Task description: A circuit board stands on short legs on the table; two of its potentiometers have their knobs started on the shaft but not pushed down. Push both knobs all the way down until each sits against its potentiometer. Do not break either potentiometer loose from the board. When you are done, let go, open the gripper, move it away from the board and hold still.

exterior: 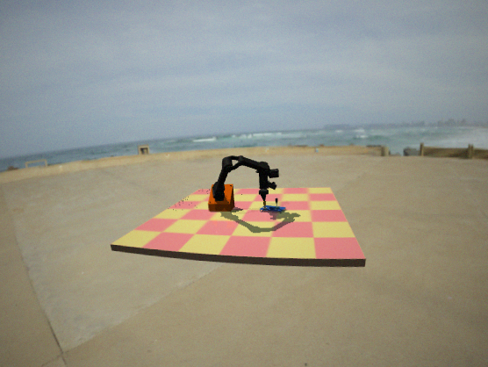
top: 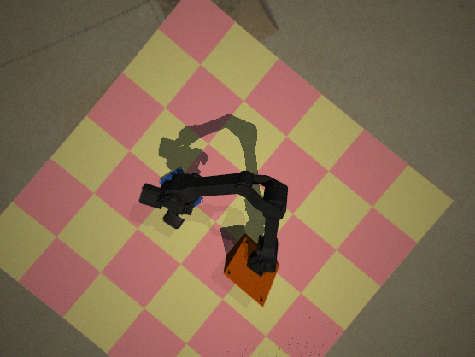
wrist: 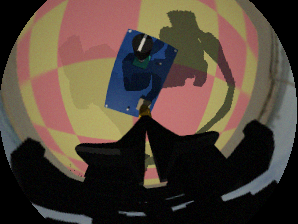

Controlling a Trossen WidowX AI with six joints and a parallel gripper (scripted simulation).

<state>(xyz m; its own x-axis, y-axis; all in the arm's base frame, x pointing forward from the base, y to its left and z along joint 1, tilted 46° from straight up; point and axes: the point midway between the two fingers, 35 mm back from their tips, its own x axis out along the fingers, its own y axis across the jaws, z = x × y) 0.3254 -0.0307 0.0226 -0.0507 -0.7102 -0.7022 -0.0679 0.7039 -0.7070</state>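
My gripper tip is 1 cm above the yellow knob. Round my gripper tip: dark knob (8 cm ahead, 1 cm to the left).
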